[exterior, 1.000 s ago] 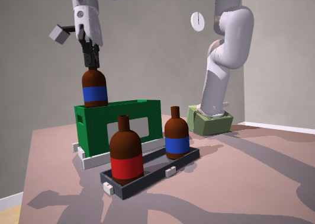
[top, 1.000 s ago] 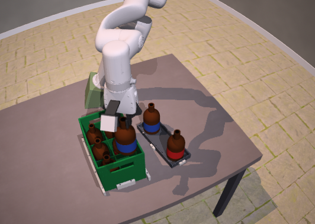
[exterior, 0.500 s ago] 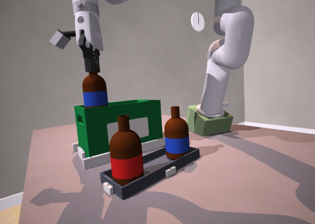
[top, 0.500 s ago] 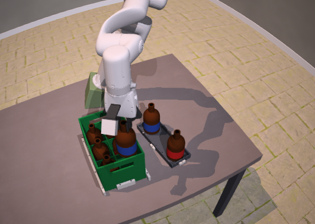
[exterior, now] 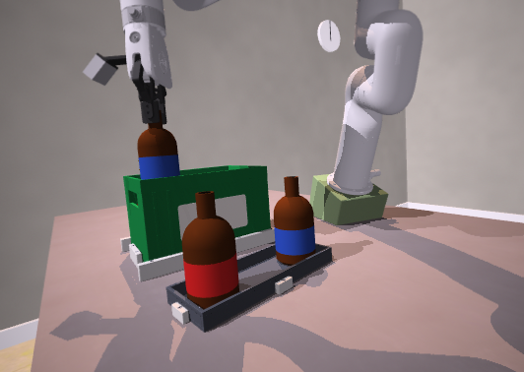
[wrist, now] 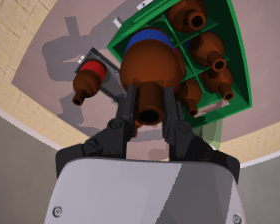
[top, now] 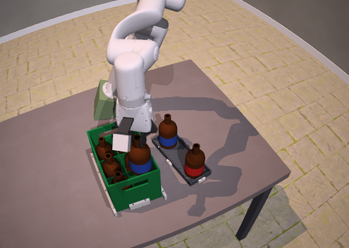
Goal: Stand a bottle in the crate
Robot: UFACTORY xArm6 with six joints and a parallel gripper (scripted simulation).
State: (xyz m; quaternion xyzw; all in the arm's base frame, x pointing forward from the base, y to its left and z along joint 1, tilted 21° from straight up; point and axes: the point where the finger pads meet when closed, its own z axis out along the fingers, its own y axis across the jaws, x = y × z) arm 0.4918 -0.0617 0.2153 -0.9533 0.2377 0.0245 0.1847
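Now: the green crate 80 mm behind my hand, 60 mm to the right of it and 210 mm below it. Round my hand: dark tray 120 mm behind, 180 mm to the left, 290 mm below.
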